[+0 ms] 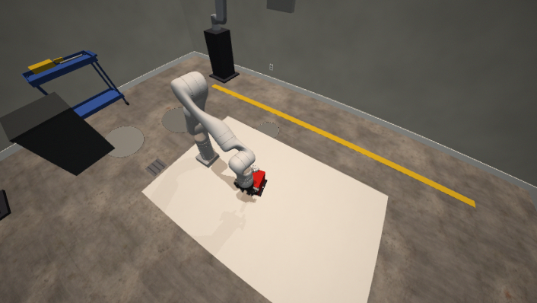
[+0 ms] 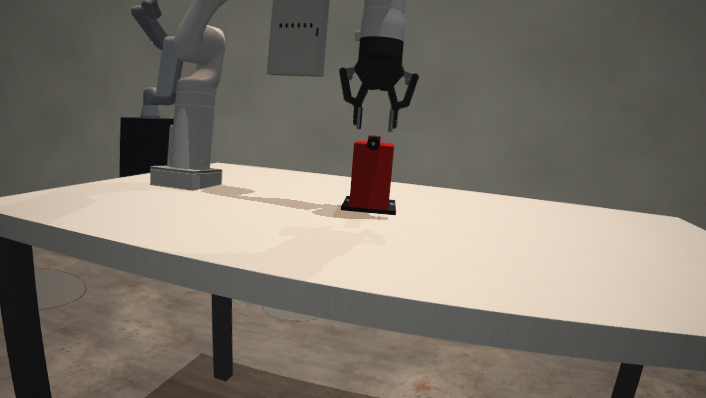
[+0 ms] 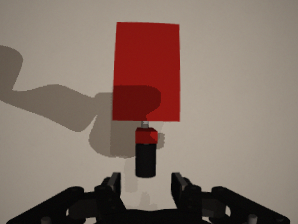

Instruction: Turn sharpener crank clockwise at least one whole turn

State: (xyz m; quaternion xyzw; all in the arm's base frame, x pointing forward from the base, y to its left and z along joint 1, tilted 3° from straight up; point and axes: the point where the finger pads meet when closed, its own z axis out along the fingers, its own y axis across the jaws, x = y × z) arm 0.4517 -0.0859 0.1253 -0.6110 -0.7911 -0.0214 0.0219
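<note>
Right now the knob is 4 cm below my hand and 2 cm to the left of it.
</note>
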